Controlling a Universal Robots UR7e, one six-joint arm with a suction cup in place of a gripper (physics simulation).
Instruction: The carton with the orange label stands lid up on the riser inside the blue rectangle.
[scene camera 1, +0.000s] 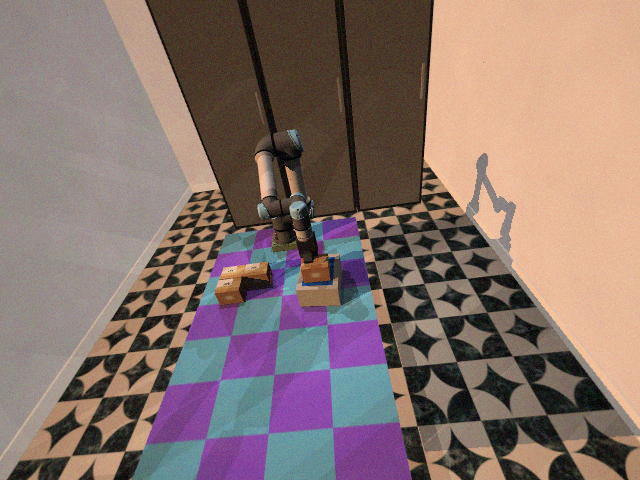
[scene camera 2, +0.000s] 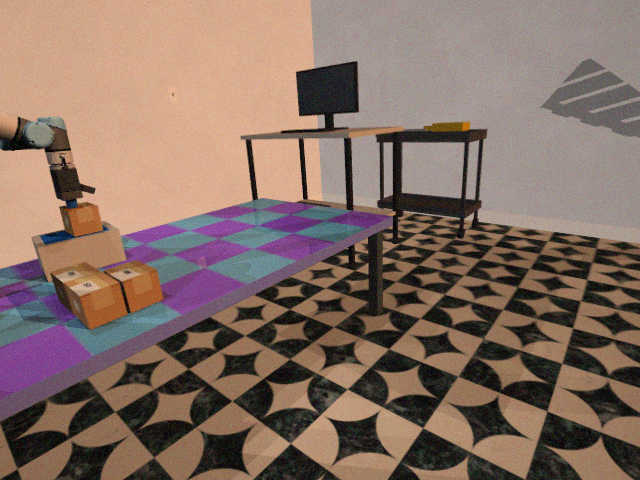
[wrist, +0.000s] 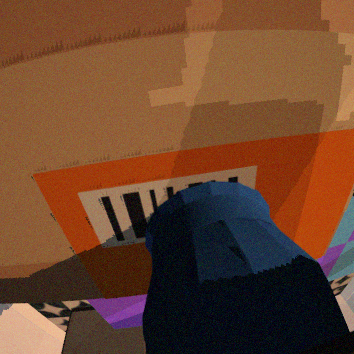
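Seen in the pictures: hand, tool point: (scene camera 2: 73, 211) (wrist: 198, 206); arm's base, link origin: (scene camera 1: 286, 236).
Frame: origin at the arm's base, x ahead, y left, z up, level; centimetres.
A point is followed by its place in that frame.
Observation:
The carton with the orange label (scene camera 1: 315, 272) @(y 21.9, x 50.1, z 13.8 cm) (scene camera 2: 82, 220) @(y 15.4, x 44.3, z 12.6 cm) (wrist: 110, 120) is upright at the riser's top, over the blue rectangle. In the wrist view its orange label (wrist: 286, 175) @(y 18.0, x 44.9, z 16.8 cm) with a barcode lies on the face under my suction cup. My gripper (scene camera 1: 309, 259) @(y 20.0, x 43.3, z 15.6 cm) (scene camera 2: 71, 203) (wrist: 210, 200) is shut on this carton from above. The riser (scene camera 1: 318, 296) @(y 21.6, x 54.8, z 2.4 cm) (scene camera 2: 85, 254) @(y 12.5, x 41.7, z 1.4 cm) is a pale block, and parts of its blue rectangle (scene camera 1: 310, 283) @(y 18.5, x 50.6, z 7.4 cm) (scene camera 2: 54, 237) @(y 23.3, x 36.1, z 7.3 cm) show beside the carton. Whether the carton's underside touches the riser, and whether it is fully inside the rectangle, I cannot tell.
Several other brown cartons (scene camera 1: 230, 291) @(y -23.6, x 47.3, z 4.2 cm) (scene camera 2: 98, 304) @(y -32.3, x 31.9, z 0.9 cm) stand close together beside the riser on the purple and teal table (scene camera 1: 299, 397) @(y 13.6, x 98.3, z -4.7 cm) (scene camera 2: 222, 245) @(y -6.4, x 84.5, z -4.7 cm). Tall dark cabinets (scene camera 1: 310, 103) stand behind the arm. A desk (scene camera 2: 330, 133) with a monitor (scene camera 2: 327, 89) and a cart (scene camera 2: 431, 135) stand farther off.

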